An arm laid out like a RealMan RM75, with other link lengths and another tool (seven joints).
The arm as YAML. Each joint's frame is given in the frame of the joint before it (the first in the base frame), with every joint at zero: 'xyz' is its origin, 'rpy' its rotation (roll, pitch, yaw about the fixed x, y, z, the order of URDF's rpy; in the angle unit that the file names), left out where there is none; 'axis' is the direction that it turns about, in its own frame. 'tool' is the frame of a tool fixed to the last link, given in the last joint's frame.
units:
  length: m
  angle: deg
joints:
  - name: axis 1
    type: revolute
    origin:
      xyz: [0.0, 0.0, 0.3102]
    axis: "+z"
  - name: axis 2
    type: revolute
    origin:
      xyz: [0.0, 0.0, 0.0]
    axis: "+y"
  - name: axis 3
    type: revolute
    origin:
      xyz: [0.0, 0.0, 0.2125]
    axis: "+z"
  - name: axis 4
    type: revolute
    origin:
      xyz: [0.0, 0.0, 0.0]
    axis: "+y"
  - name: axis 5
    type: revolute
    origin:
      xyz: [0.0, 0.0, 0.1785]
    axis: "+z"
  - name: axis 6
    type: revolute
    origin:
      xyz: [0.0, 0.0, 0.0]
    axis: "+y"
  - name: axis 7
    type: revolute
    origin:
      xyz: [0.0, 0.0, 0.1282]
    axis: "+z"
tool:
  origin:
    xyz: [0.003, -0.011, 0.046]
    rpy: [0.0, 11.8, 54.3]
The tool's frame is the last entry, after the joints.
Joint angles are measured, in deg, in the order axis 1, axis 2, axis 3, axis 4, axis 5, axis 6, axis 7. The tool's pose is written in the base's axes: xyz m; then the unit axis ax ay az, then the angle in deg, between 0 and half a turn. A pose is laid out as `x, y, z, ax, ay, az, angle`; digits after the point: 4 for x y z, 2 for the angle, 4 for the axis.
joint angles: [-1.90, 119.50, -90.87, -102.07, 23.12, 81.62, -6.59]
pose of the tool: 0.2645, 0.2223, 0.0948, -0.4285, 0.9031, -0.0293, 150.62
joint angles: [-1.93, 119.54, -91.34, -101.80, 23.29, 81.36, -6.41]
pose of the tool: 0.2639, 0.2218, 0.0922, -0.4288, 0.9029, -0.0303, 151.00
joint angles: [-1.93, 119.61, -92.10, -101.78, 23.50, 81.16, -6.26]
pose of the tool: 0.2616, 0.2214, 0.0889, -0.4324, 0.9011, -0.0316, 151.51
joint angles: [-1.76, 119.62, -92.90, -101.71, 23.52, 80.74, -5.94]
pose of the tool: 0.2591, 0.2223, 0.0861, -0.4367, 0.8990, -0.0315, 151.76
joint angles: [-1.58, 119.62, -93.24, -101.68, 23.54, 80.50, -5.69]
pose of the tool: 0.2576, 0.2233, 0.0850, -0.4388, 0.8981, -0.0303, 151.86
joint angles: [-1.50, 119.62, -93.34, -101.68, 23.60, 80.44, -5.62]
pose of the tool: 0.2569, 0.2237, 0.0845, -0.4396, 0.8977, -0.0298, 151.94
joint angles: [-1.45, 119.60, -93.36, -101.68, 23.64, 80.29, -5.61]
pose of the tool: 0.2566, 0.2243, 0.0845, -0.4406, 0.8973, -0.0286, 151.93
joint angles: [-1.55, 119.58, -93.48, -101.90, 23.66, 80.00, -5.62]
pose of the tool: 0.2557, 0.2250, 0.0847, -0.4428, 0.8963, -0.0259, 151.86
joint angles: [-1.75, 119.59, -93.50, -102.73, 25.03, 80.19, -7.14]
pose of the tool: 0.2504, 0.2251, 0.0836, -0.4568, 0.8892, -0.0252, 152.97
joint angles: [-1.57, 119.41, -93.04, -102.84, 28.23, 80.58, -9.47]
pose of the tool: 0.2437, 0.2249, 0.0802, -0.4728, 0.8808, -0.0252, 155.60
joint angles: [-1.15, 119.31, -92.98, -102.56, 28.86, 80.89, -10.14]
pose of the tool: 0.2423, 0.2252, 0.0790, -0.4782, 0.8778, -0.0291, 156.18
